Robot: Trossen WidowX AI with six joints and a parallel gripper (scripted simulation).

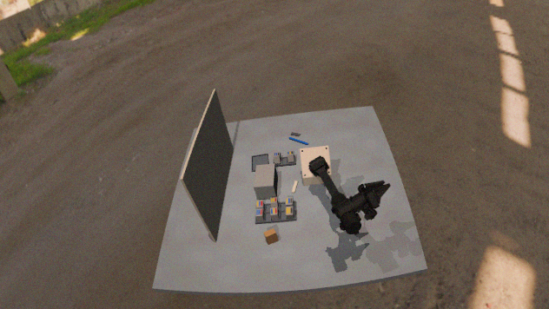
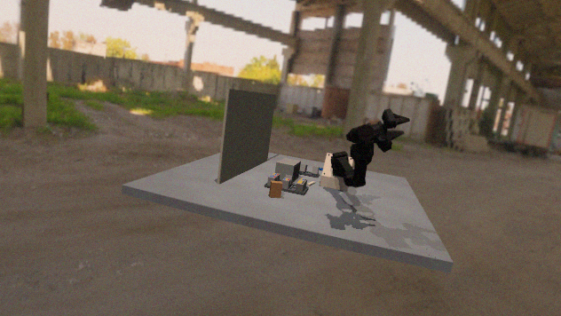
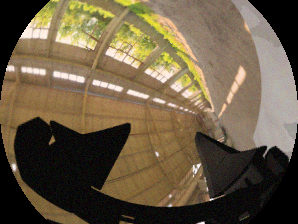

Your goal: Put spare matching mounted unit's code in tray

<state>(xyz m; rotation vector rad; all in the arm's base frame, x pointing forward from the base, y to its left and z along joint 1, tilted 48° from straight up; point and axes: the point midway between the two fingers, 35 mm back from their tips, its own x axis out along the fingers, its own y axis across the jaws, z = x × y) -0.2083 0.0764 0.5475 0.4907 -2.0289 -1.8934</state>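
The spare is 55 cm ahead of my gripper tip, 21 cm to the right of it and 37 cm below it. The rest, counted from my gripper tip: grey mounted unit: 53 cm ahead, 41 cm to the right, 36 cm below; dark panel: 77 cm ahead, 42 cm to the right, 18 cm below; brown cube: 49 cm ahead, 7 cm to the right, 37 cm below.
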